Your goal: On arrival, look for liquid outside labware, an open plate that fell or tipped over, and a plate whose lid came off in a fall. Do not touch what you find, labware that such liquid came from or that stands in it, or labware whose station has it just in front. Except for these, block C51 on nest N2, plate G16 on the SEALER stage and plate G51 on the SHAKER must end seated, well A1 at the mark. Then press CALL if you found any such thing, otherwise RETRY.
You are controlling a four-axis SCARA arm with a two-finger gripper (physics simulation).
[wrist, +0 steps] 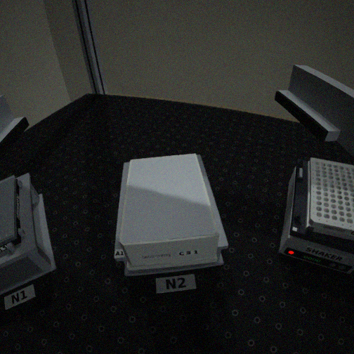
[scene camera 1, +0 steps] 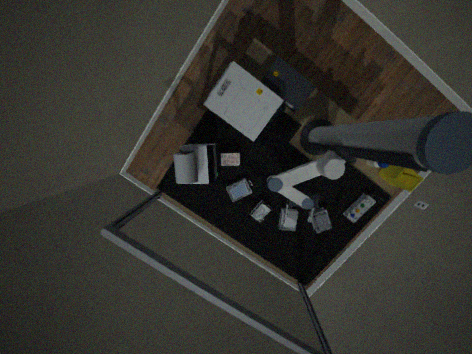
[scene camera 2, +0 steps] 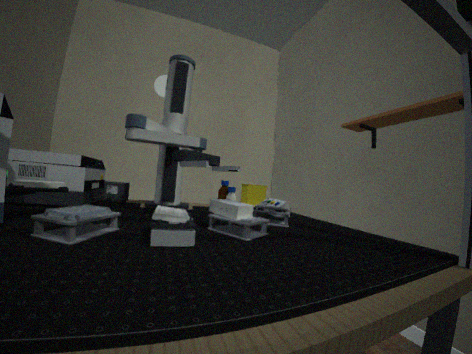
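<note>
Block C51, white, lies on nest N2; I cannot tell if it is fully seated. The A1 mark is at the nest's near left corner. A white well plate lies on the SHAKER; its label is unreadable. A dark plate sits on nest N1, partly cut off. My gripper is open and empty, well above the nests. Plate G16 cannot be identified. No liquid can be made out in the dim views.
A nest with a clear-looking plate stands beyond the SHAKER. A pale pinkish rectangle lies near a grey-white device. A large white instrument, a button panel and a yellow bin stand around.
</note>
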